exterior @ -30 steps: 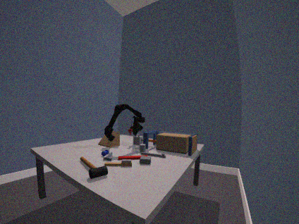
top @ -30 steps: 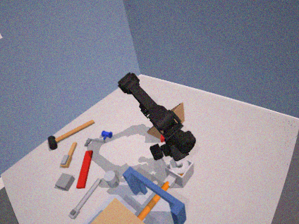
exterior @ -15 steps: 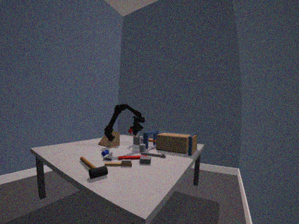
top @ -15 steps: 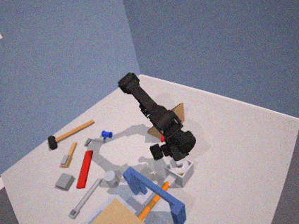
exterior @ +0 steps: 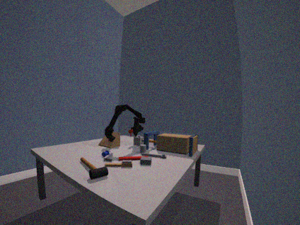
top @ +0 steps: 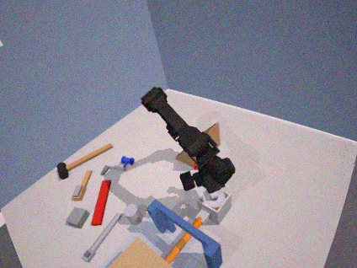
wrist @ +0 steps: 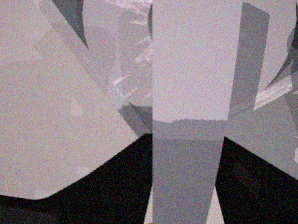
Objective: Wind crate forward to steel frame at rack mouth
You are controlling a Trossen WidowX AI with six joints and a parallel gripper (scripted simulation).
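Now: gripper tip 1 cm short of the grey winch, 3 cm to the right of it and 6 cm above it. From my gripper tip the other things lie so: winch handle 1 cm behind, 1 cm to the right, 2 cm above; red knob 2 cm behind, 5 cm to the right, 5 cm above; blue steel frame 18 cm ahead, 6 cm to the left, 1 cm above.
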